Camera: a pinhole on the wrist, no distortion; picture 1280 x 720 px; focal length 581.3 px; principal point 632.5 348.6 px. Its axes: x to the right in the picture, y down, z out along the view. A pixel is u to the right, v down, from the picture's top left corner.
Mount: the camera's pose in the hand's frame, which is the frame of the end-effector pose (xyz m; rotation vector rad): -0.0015 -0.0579 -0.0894 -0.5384 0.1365 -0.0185
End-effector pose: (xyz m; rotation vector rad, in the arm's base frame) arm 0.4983 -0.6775 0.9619 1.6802 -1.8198 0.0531
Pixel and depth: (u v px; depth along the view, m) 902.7 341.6 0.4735
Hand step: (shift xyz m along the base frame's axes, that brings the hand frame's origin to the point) -0.2642 -0.3450 -0.0276
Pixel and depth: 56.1 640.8 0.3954
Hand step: -0.3975 0.2716 -0.1846
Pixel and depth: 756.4 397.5 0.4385
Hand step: -0.2765 -0.2097 -0.0522
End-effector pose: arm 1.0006 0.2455 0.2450 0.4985 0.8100 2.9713
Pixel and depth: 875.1 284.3 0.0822
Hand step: -0.0490 0.0173 -0.0153
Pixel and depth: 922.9 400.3 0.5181
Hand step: -0.2013 -0.0223 0.4523
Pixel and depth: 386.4 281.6 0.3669
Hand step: 0.1878 0.0309 0.2334
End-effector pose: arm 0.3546 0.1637 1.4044 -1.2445 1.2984 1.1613
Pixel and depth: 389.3 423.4 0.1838
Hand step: -0.0575 0.0702 0.0487
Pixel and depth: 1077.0 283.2 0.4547
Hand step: -0.1122 0.2467 -0.4258
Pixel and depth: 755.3 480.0 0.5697
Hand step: -0.3324 0.3048 -0.2126
